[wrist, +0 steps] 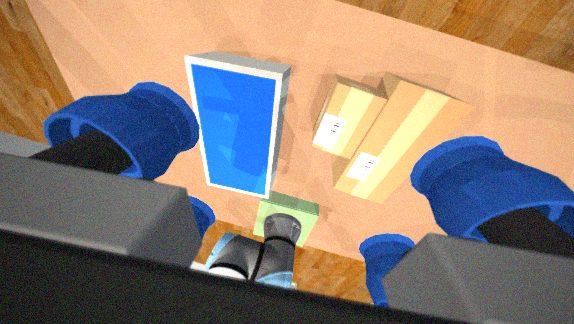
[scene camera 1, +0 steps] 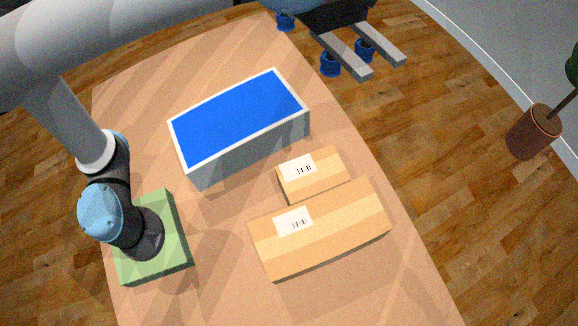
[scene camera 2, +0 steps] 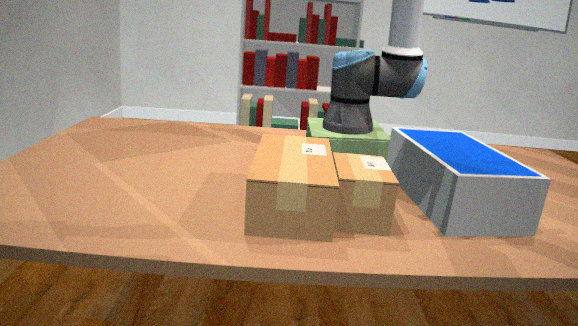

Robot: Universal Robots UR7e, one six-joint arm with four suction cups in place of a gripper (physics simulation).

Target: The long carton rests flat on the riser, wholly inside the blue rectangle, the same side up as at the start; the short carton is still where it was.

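Where they show: hand, its tool point: [wrist: 294,196]; arm's base, origin of its link: [wrist: 282,225] [scene camera 1: 141,234] [scene camera 2: 347,127].
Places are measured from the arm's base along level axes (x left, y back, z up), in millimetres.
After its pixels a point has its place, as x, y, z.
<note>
The long carton [scene camera 1: 320,227] @(-219, -420, 39) [scene camera 2: 295,165] @(-228, -486, 38) [wrist: 405,137] @(-231, -475, 38) lies flat on the table, tape and white label up. The short carton [scene camera 1: 325,172] @(-112, -502, 38) [scene camera 2: 367,175] @(-105, -528, 38) [wrist: 350,112] @(-99, -508, 38) lies beside its long side, label up. The grey riser [scene camera 1: 250,152] @(55, -381, -1) [scene camera 2: 495,205] @(142, -565, -1) [wrist: 280,130] @(54, -405, -22) stands apart from both cartons, and the blue rectangle [scene camera 1: 237,117] @(136, -393, 55) [scene camera 2: 475,152] @(179, -407, 55) [wrist: 237,125] @(147, -436, 55) with a white border on its top bears no carton. My gripper [scene camera 1: 336,47] @(-12, -555, 349) is at the top of scene camera 1, high and away from the cartons. Its blue suction cups hold nothing. It does not show in scene camera 2.
The arm's base stands on a green block [scene camera 1: 175,235] @(-49, -96, -3) [scene camera 2: 350,143] @(-17, -107, -19) [wrist: 306,212] @(-78, -100, -7) at the table's edge. A plant pot [scene camera 1: 532,132] stands on the floor beyond the table. A bookshelf [scene camera 2: 240,65] stands behind the table. The cartons lie very close together.
</note>
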